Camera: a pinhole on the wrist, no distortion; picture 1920 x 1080 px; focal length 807.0 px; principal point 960.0 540.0 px. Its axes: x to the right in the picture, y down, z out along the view. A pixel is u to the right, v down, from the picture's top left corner.
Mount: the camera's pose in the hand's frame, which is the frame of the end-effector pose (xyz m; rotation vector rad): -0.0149 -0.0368 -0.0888 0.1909 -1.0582 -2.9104
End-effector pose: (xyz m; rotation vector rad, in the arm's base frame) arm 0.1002 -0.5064 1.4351 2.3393 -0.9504 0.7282
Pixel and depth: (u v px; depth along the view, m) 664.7 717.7 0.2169
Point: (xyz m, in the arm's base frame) 0.1021 -0.6392 1.3922
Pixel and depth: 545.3 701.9 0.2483
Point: 0.1210 -0.6924 1.4038
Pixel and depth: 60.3 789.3 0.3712
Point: 0.2937 -0.9518 1.4682
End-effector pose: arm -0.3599 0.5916 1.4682 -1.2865 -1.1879 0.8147
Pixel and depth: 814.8 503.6 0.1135
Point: -0.3520 0.5884 1.4268
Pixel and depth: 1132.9 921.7 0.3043
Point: -0.6009 0.5470 1.3787
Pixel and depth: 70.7 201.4 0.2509
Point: -0.3273 0.8604 1.2860
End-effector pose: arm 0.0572 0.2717 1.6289 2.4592 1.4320 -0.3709
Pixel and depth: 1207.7 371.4 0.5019
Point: 0.2360 -0.1562 1.5517
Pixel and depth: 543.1 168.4 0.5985
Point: 0.6493 0.0918 1.4076
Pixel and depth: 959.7 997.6 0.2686
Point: 0.0308 0.1470 1.4501
